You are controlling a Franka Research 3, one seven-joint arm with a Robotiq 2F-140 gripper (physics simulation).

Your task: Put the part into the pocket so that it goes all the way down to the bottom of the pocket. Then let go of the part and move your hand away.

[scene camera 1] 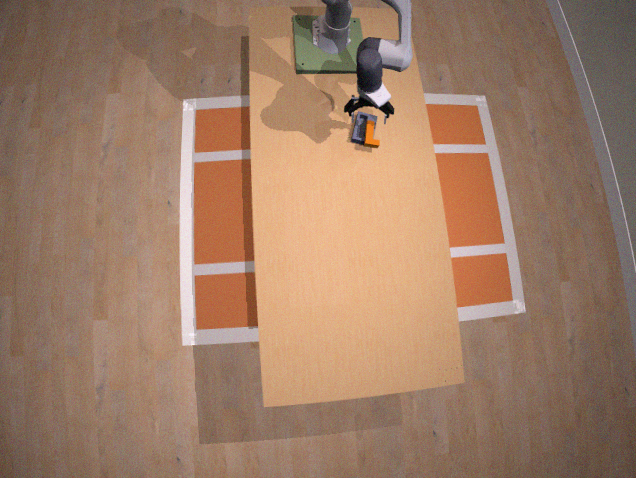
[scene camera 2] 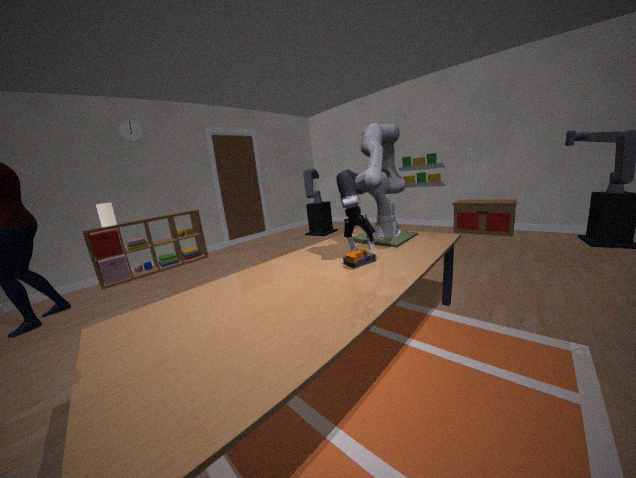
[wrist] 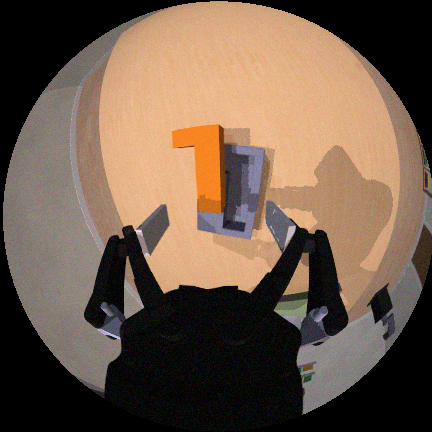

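The orange L-shaped part (scene camera 1: pixel 369 134) (scene camera 2: pixel 353 255) (wrist: pixel 209 170) rests on top of the blue-grey block with the pocket (scene camera 1: pixel 355 141) (scene camera 2: pixel 353 264) (wrist: pixel 212 224). Its long arm lies along one side wall, and its short foot juts out past the block's edge. In the wrist view the dark pocket opening shows to the right of the part, which sits above rim level. My gripper (scene camera 1: pixel 369 119) (scene camera 2: pixel 361 247) (wrist: pixel 215 212) is open and empty. Its fingers hang above the block's end nearest the robot base, one towards each side. The part's underside is hidden.
The block stands on the long wooden table (scene camera 1: pixel 354 256) (scene camera 2: pixel 205 349). The green base plate (scene camera 1: pixel 308 61) (scene camera 2: pixel 403 238) of the arm is at the table's far end. A person (scene camera 2: pixel 17 246) stands at the left in scene camera 2, beside a shelf unit.
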